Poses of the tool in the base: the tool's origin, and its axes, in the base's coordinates. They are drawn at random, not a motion.
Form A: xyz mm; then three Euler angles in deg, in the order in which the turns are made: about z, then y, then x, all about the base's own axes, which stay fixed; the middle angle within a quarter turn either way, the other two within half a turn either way.
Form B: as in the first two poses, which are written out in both.
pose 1, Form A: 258.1, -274.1, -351.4, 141.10, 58.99, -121.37
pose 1, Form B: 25.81, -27.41, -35.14, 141.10, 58.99, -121.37
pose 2, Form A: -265.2, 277.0, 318.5, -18.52, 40.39, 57.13
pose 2, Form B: -26.52, 27.70, 31.85, -18.52, 40.39, 57.13
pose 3, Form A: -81.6, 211.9, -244.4, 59.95, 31.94, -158.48
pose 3, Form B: -8.16, 21.19, -24.44, 59.95, 31.94, -158.48
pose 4, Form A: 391.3, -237.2, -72.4, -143.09, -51.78, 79.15
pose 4, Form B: 39.13, -23.72, -7.24, -143.09, -51.78, 79.15
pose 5, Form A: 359.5, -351.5, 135.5, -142.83, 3.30, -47.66
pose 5, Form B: 35.95, -35.15, 13.55, -142.83, 3.30, -47.66
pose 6, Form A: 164.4, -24.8, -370.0, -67.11, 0.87, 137.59
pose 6, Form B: 16.44, -2.48, -37.00, -67.11, 0.87, 137.59
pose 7, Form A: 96.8, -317.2, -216.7, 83.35, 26.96, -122.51
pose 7, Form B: 9.68, -31.72, -21.67, 83.35, 26.96, -122.51
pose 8, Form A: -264.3, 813.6, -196.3, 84.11, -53.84, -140.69
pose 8, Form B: -26.43, 81.36, -19.63, 84.11, -53.84, -140.69
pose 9, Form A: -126.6, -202.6, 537.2, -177.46, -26.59, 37.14
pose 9, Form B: -12.66, -20.26, 53.72, -177.46, -26.59, 37.14
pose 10, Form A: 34.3, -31.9, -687.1, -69.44, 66.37, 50.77
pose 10, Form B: 3.43, -3.19, -68.71, -69.44, 66.37, 50.77
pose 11, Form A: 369.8, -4.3, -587.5, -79.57, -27.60, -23.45
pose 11, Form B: 36.98, -0.43, -58.75, -79.57, -27.60, -23.45
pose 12, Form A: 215.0, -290.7, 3.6, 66.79, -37.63, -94.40
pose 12, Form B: 21.50, -29.07, 0.36, 66.79, -37.63, -94.40
